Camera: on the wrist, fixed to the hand. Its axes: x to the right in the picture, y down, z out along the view.
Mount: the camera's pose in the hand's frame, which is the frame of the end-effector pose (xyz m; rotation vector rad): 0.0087 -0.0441 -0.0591 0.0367 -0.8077 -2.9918
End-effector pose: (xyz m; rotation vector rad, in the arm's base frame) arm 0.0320 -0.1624 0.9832 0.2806 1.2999 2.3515
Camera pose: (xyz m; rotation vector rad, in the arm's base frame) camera 0.0142 -0.1824 0.9140 -0.4627 0.1242 -0.4575
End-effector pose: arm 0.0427 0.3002 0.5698 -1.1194 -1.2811 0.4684
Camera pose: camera 0.0864 0.2648 0.6183 1.7790 -1.9480 -1.4272
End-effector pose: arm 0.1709 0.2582 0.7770 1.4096 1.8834 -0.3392
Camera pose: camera 0.1060 0.2843 0.8020 -2.1967 1.3515 -1.5541
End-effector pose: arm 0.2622 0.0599 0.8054 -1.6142 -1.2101 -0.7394
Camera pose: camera 0.2277 0.0106 0.8490 -0.9870 1.9596 0.7279
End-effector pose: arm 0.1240 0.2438 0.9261 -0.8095 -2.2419 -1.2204
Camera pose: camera 0.0943 0.1764 0.9353 -1.5270 0.8384 0.3316
